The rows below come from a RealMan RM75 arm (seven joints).
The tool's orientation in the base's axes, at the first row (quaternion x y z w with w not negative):
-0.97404, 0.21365, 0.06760, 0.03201
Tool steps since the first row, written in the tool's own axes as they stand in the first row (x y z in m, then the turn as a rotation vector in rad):
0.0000, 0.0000, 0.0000, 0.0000, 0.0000, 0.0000
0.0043, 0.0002, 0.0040, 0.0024, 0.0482, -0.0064
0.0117, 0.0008, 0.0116, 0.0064, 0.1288, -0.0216
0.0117, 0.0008, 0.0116, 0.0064, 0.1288, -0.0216
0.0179, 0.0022, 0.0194, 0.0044, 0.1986, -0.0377
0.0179, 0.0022, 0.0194, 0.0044, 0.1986, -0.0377
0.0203, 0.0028, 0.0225, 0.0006, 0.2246, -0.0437
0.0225, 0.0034, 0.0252, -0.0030, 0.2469, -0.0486
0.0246, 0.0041, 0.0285, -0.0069, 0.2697, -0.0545
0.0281, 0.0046, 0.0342, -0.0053, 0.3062, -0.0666
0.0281, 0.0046, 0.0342, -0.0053, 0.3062, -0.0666
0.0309, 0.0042, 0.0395, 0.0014, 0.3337, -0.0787
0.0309, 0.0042, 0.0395, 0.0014, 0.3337, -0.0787
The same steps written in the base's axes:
0.0000, 0.0000, 0.0000, 0.0000, 0.0000, 0.0000
0.0033, -0.0016, -0.0046, -0.0174, -0.0453, 0.0044
0.0088, -0.0045, -0.0132, -0.0459, -0.1214, 0.0161
0.0088, -0.0045, -0.0132, -0.0459, -0.1214, 0.0161
0.0129, -0.0076, -0.0219, -0.0751, -0.1853, 0.0300
0.0129, -0.0076, -0.0219, -0.0751, -0.1853, 0.0300
0.0144, -0.0088, -0.0253, -0.0888, -0.2079, 0.0356
0.0158, -0.0101, -0.0283, -0.1008, -0.2271, 0.0402
0.0170, -0.0112, -0.0319, -0.1132, -0.2467, 0.0459
0.0193, -0.0126, -0.0381, -0.1257, -0.2815, 0.0564
0.0193, -0.0126, -0.0381, -0.1257, -0.2815, 0.0564
0.0214, -0.0129, -0.0437, -0.1298, -0.3103, 0.0664
0.0214, -0.0129, -0.0437, -0.1298, -0.3103, 0.0664

